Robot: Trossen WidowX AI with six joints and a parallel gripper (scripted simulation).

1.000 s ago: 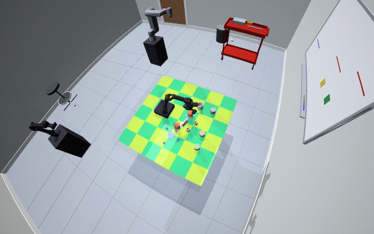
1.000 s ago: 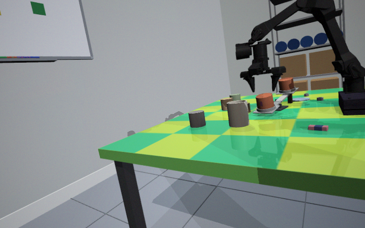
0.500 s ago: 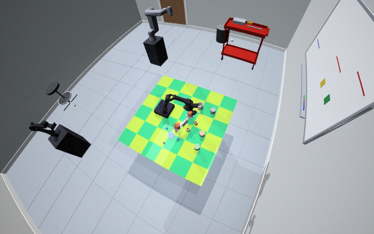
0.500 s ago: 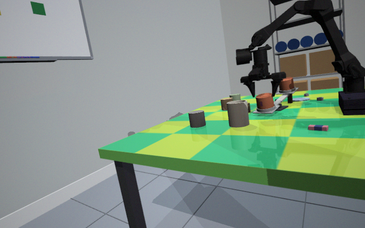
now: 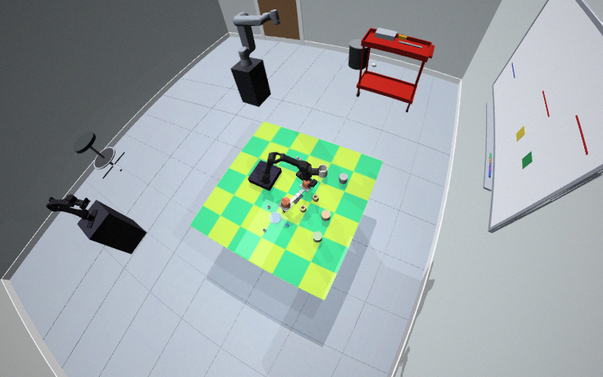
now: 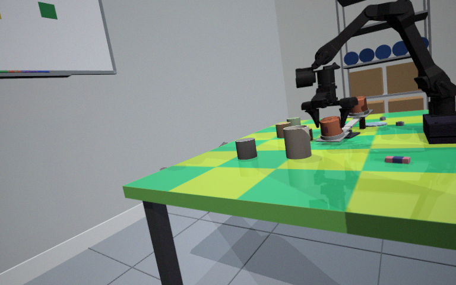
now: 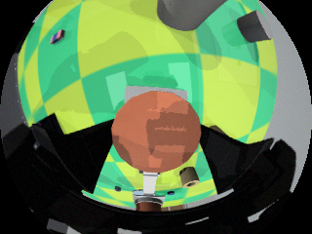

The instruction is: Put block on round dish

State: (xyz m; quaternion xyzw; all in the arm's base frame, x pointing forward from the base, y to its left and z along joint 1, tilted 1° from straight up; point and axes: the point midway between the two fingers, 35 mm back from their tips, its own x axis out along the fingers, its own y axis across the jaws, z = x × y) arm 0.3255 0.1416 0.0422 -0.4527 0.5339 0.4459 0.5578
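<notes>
My gripper tip is 2 cm above the grey-green block and 1 cm past it. Round my gripper tip: beige cup: 17 cm to the left, 6 cm ahead, 2 cm below; then grey cylinder: 26 cm ahead, 19 cm to the left, 2 cm below; then pink-and-blue block: 22 cm to the left, 22 cm behind, 5 cm below.
</notes>
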